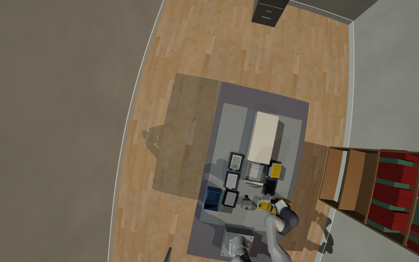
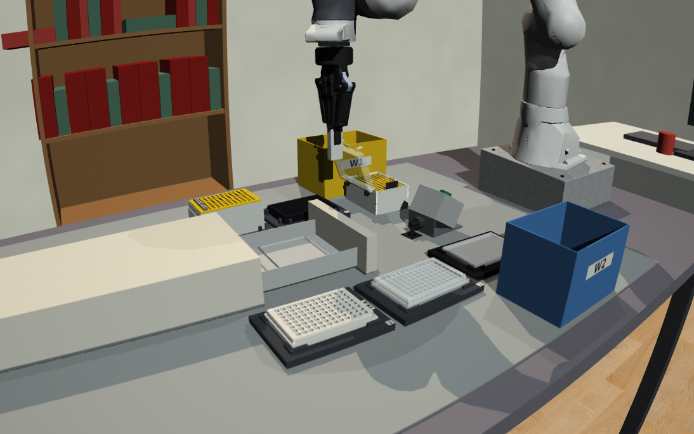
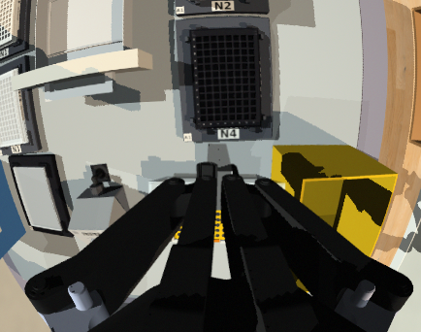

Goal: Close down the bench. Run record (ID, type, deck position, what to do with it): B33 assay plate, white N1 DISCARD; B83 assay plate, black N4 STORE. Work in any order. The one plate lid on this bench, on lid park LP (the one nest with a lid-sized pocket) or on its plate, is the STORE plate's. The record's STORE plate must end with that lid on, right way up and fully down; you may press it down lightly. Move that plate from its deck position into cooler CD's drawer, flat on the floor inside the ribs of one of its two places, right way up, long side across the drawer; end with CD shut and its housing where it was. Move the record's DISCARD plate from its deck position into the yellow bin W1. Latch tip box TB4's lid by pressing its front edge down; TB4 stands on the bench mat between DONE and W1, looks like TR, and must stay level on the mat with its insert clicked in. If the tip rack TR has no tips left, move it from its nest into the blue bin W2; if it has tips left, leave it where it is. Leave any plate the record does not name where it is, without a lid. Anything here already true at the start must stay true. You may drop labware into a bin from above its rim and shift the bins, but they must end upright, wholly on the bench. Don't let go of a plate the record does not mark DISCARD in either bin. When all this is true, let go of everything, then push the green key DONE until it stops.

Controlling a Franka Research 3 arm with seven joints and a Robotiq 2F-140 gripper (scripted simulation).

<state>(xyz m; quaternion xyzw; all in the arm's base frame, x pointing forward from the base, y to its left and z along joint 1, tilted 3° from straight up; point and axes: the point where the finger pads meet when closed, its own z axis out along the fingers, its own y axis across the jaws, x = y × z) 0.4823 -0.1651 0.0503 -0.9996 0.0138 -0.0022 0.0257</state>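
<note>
The TB4's clear lid is 4 cm behind my hand and 5 cm below it. From my hand the other things lie so: black plate: 7 cm ahead, 2 cm to the right, 13 cm below; then yellow insert: 11 cm behind, 10 cm below; then tip box TB4: 9 cm behind, 9 cm below.
</note>
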